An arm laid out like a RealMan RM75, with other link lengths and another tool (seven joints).
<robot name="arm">
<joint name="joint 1" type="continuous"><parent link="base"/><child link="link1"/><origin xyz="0 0 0.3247" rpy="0 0 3.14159"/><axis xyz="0 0 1"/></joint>
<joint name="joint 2" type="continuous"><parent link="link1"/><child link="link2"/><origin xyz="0 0 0" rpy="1.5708 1.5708 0"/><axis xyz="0 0 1"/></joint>
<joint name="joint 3" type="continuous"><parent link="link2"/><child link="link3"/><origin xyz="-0.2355 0 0" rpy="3.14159 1.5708 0"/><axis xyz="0 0 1"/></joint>
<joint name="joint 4" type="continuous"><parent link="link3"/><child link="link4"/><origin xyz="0 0 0" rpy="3.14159 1.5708 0"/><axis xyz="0 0 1"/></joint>
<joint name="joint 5" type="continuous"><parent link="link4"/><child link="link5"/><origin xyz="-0.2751 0 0" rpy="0 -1.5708 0"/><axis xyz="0 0 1"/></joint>
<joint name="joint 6" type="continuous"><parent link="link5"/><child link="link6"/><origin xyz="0 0 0" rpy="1.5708 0 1.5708"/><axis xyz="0 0 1"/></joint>
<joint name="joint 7" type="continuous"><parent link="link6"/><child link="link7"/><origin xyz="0 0.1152 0" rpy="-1.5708 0 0"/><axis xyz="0 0 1"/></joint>
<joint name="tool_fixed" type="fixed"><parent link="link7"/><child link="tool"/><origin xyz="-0.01 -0.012 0.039" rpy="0 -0.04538 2.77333"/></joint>
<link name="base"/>
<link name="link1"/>
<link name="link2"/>
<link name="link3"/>
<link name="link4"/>
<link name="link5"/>
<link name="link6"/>
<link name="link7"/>
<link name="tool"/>
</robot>
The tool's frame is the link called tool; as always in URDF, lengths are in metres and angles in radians. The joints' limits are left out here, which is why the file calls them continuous.
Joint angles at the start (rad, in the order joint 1, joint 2, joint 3, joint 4, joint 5, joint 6, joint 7):
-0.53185 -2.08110 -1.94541 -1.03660 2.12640 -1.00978 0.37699
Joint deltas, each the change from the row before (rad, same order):
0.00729 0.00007 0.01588 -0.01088 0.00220 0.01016 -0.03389
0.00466 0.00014 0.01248 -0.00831 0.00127 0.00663 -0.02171
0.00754 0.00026 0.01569 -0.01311 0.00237 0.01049 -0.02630
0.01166 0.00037 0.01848 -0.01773 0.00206 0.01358 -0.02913
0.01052 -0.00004 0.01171 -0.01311 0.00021 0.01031 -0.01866
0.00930 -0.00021 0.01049 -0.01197 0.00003 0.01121 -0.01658
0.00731 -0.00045 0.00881 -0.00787 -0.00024 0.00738 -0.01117
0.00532 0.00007 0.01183 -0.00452 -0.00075 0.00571 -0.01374
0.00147 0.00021 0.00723 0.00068 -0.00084 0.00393 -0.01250
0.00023 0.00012 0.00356 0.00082 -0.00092 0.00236 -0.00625
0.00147 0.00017 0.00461 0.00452 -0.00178 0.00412 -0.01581
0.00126 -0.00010 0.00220 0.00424 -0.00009 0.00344 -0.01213
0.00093 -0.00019 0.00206 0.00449 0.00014 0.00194 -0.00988
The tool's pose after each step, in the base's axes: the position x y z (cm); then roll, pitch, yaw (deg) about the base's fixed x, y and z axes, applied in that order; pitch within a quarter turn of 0, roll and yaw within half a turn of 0. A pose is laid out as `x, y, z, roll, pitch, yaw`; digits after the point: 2 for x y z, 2 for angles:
-19.27, 46.89, 9.17, 175.29, -31.19, 99.30
-19.13, 46.87, 9.08, 174.99, -31.26, 100.04
-18.97, 46.85, 9.05, 174.66, -31.57, 100.85
-18.81, 46.80, 9.06, 174.24, -32.07, 101.79
-18.78, 46.74, 9.11, 173.81, -32.51, 102.55
-18.73, 46.71, 9.17, 173.36, -33.01, 103.24
-18.71, 46.64, 9.14, 173.08, -33.24, 103.71
-18.67, 46.55, 8.96, 172.85, -33.15, 104.23
-18.67, 46.51, 8.80, 172.54, -32.98, 104.89
-18.66, 46.51, 8.71, 172.36, -32.90, 105.24
-18.80, 46.47, 8.55, 171.79, -32.69, 106.45
-18.97, 46.45, 8.44, 171.38, -32.57, 107.45
-19.14, 46.41, 8.31, 171.10, -32.38, 108.27

